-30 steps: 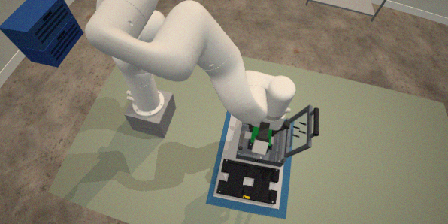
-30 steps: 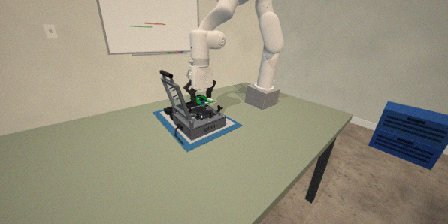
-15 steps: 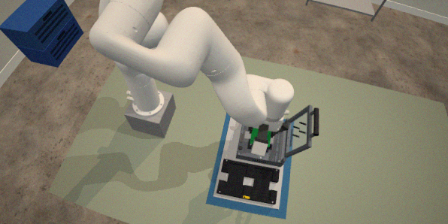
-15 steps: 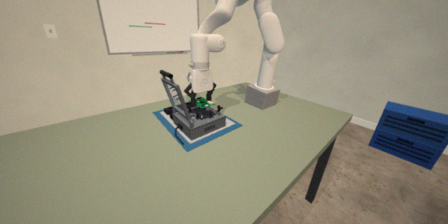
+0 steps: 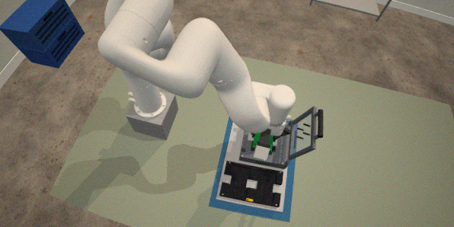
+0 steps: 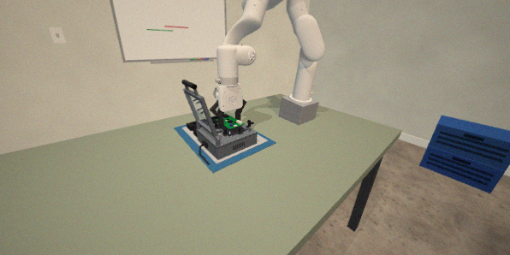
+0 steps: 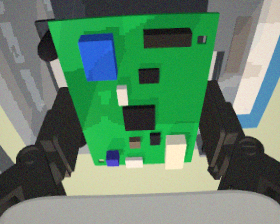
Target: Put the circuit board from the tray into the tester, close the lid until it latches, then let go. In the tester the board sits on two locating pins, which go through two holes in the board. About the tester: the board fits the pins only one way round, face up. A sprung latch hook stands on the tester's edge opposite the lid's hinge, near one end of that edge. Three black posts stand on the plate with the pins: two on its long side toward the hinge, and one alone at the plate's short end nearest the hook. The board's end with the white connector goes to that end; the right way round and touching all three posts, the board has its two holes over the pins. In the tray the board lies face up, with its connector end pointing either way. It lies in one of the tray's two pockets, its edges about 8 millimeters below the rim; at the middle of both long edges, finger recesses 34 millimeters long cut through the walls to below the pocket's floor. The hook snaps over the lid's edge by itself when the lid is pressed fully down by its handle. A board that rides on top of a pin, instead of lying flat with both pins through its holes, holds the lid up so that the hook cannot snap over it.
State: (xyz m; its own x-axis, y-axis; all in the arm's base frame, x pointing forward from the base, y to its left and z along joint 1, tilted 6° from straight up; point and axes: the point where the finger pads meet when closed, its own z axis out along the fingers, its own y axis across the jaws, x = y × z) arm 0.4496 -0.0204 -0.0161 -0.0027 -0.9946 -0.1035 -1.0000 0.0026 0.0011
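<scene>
Right now my hand is 60 mm to the right of the latch hook, 60 mm past it and 10 mm above it. Also, from my hand: tester lid 130 mm ahead, 80 mm above; then green circuit board right at my hand.
</scene>
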